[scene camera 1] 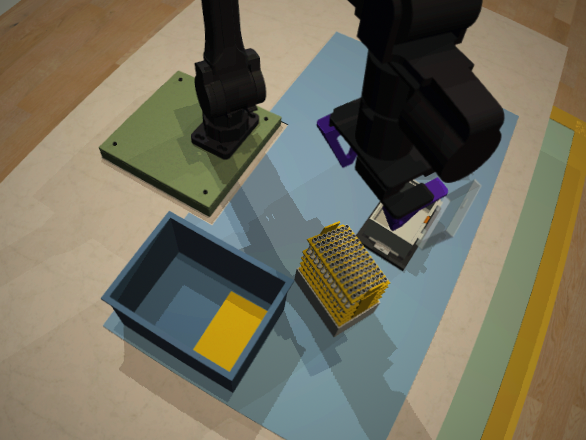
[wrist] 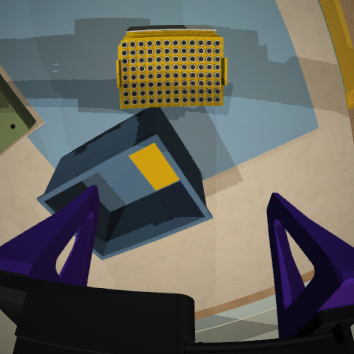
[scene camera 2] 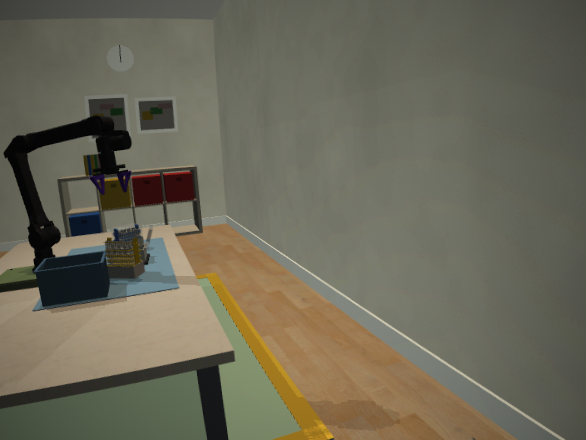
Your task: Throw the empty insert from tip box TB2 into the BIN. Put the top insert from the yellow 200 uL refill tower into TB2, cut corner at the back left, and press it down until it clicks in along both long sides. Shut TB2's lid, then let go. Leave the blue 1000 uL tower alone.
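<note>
My gripper is open and empty, high above the table. In scene camera 1 it covers part of tip box TB2, a dark box with a pale inside and its clear lid standing open. The yellow refill tower is a stack of inserts full of tips on a grey base. A flat yellow piece, apparently the insert, lies in the blue BIN. The blue tower shows behind the yellow one; the arm hides it in scene camera 1.
The arm's base stands on a green board beside the blue mat. The bin stands close to the yellow tower, and TB2 stands on the tower's other side. A shelf unit stands behind the table.
</note>
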